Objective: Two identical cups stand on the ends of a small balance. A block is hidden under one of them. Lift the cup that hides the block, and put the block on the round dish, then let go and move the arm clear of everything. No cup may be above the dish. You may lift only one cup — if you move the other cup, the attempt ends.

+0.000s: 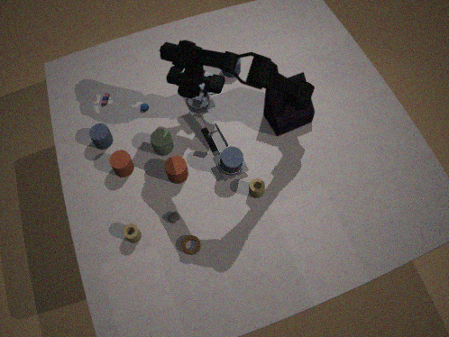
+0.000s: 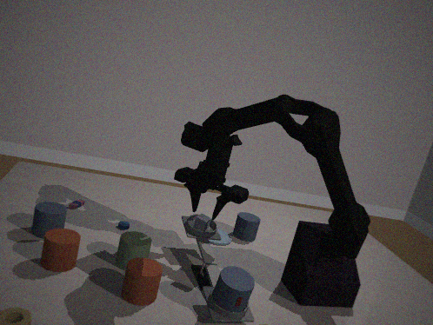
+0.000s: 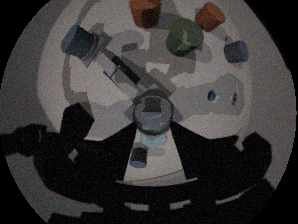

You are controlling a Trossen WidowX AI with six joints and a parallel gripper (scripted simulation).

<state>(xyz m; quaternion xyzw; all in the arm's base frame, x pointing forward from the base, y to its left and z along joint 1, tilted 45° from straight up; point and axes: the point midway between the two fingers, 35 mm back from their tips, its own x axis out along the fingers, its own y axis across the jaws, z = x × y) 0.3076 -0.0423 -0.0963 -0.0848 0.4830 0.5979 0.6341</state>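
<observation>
Now: the grey block 20 mm below my gripper tip. Also, from my gripper tip: blue disc 190 mm ahead, 80 mm to the right, 100 mm below; pale blue round dish 70 mm behind, 120 mm to the right, 100 mm below; balance 20 mm behind, 120 mm to the left, 70 mm below.
</observation>
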